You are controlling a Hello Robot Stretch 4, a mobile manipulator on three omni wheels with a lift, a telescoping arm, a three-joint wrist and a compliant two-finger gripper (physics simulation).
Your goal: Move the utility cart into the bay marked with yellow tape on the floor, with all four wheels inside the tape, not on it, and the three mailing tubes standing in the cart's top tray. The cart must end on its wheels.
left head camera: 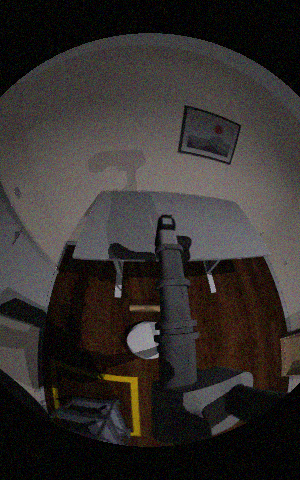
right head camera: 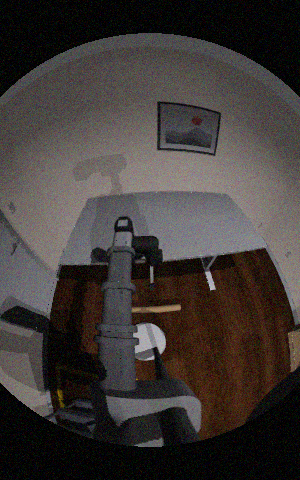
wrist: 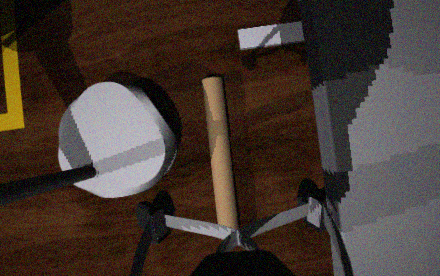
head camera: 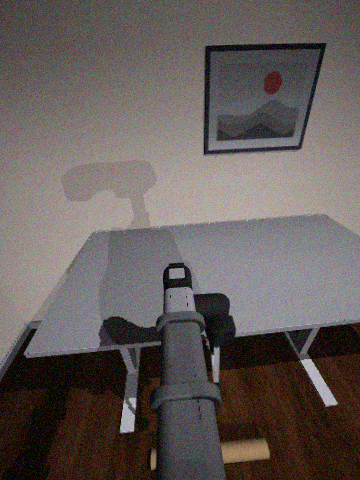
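A tan mailing tube (head camera: 245,451) (left head camera: 144,308) (right head camera: 157,308) (wrist: 220,150) lies on the floor near the desk. My gripper (wrist: 235,201) is open in the wrist view, its two fingertips apart. It is above the floor, with the tube's near end showing between and below the fingers. The grey utility cart (left head camera: 92,417) (right head camera: 75,417) shows in part at the lower left of both side head views, around the yellow tape (left head camera: 135,405) (right head camera: 61,397) (wrist: 15,90). I cannot tell whether it is upright or where its wheels are. Other tubes cannot be made out.
A light desk (head camera: 280,265) (left head camera: 200,220) (right head camera: 185,215) stands against the wall, under my extended arm. A round white disc (left head camera: 142,342) (wrist: 120,135), seemingly my base, is beside the tube. Grey furniture (left head camera: 20,340) stands at the left, a tan piece (left head camera: 291,352) at the right.
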